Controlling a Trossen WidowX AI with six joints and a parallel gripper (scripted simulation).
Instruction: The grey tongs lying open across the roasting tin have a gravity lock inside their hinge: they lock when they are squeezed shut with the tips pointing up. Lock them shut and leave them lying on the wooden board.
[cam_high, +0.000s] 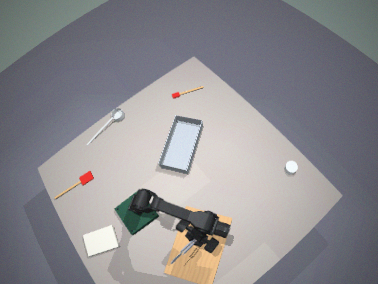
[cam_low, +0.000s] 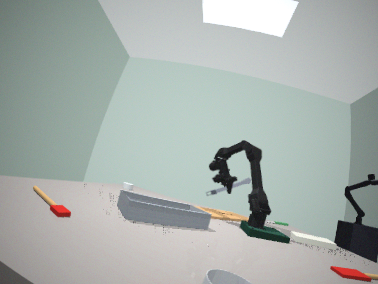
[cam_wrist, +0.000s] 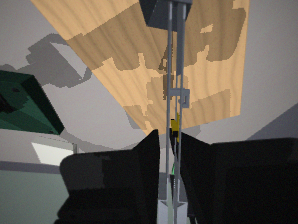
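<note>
Now: gripper tip 130 mm above the wooden board, 10 mm to the left of it and 10 mm short of it. The rest, counted from my gripper tip: white block: 440 mm behind, 240 mm to the left, 130 mm below; roasting tin: 520 mm to the left, 190 mm ahead, 110 mm below.
</note>
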